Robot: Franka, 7 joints.
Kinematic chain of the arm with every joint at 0, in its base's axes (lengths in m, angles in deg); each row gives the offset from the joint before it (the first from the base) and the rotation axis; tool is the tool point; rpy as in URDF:
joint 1: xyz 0 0 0.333 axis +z
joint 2: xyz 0 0 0 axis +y
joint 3: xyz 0 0 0.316 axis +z
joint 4: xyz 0.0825 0 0 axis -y
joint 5: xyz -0.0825 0 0.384 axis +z
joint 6: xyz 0 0 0 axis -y
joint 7: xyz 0.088 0 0 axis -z
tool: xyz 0 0 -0.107 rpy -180 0 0
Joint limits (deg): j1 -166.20..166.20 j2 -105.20..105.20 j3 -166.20..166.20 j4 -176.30..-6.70 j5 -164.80..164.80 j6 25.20..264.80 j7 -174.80..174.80
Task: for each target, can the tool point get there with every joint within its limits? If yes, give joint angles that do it. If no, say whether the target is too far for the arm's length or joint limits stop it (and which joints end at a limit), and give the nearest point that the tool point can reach.
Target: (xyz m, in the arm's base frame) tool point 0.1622 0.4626 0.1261
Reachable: yes | joints 114.78 68.30 -43.17 -91.84 -11.77 52.21 -91.81
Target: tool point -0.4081 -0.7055 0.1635
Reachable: yes | joints -124.66 76.64 21.41 -46.41 55.38 177.02 70.78
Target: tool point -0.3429 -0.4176 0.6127
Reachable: yes | joints -70.51 63.68 -121.59 -98.17 -77.82 238.09 -98.43
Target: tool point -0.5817 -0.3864 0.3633
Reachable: yes | joints -100.52 51.92 -52.43 -98.04 51.32 194.04 -93.28
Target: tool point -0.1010 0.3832 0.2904
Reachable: yes | joints 134.69 -6.75 -39.35 -163.02 -33.61 192.32 -124.95
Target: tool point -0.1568 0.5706 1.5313
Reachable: no: too far | nearest point -0.1007 0.3663 1.1022 | short by 0.479 m
